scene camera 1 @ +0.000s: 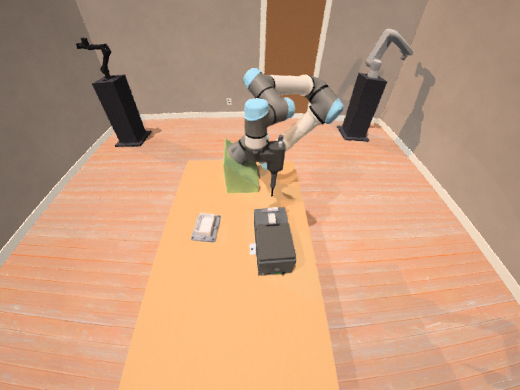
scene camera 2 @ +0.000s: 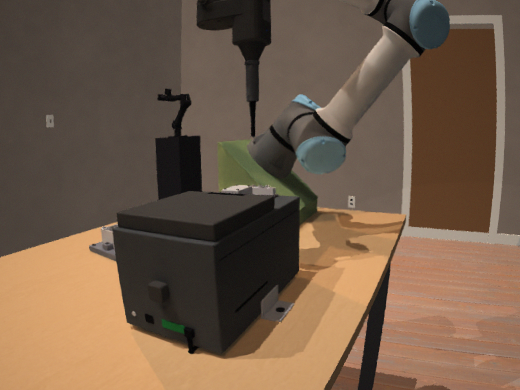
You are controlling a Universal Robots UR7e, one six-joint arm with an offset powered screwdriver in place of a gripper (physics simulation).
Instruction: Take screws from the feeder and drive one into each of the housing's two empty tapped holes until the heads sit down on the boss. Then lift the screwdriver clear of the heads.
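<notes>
Screw feeder (scene camera 2: 204,292), (scene camera 1: 287,265): visible.
</notes>
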